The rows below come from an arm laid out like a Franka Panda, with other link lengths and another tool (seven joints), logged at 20 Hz.
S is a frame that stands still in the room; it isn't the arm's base.
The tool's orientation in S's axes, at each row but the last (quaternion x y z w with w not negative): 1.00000, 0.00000, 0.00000, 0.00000; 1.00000, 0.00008, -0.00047, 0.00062; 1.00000, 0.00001, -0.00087, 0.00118; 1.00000, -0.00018, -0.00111, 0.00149; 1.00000, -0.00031, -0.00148, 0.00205; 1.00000, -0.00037, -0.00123, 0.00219; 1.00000, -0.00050, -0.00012, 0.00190
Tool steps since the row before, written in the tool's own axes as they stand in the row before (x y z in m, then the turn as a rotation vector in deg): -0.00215, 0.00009, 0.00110, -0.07, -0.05, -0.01; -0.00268, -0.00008, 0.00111, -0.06, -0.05, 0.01; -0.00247, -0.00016, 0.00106, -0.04, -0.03, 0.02; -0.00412, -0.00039, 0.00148, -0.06, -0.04, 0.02; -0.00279, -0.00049, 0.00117, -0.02, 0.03, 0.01; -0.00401, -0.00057, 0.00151, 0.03, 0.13, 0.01; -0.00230, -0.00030, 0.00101, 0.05, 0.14, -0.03
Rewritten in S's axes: -0.00215, -0.00009, -0.00110, -0.07, 0.05, 0.01; -0.00268, 0.00008, -0.00111, -0.06, 0.05, -0.01; -0.00247, 0.00016, -0.00106, -0.04, 0.03, -0.02; -0.00412, 0.00039, -0.00147, -0.06, 0.04, -0.02; -0.00279, 0.00049, -0.00116, -0.02, -0.03, -0.01; -0.00401, 0.00057, -0.00150, 0.03, -0.13, -0.01; -0.00230, 0.00030, -0.00101, 0.05, -0.14, 0.03
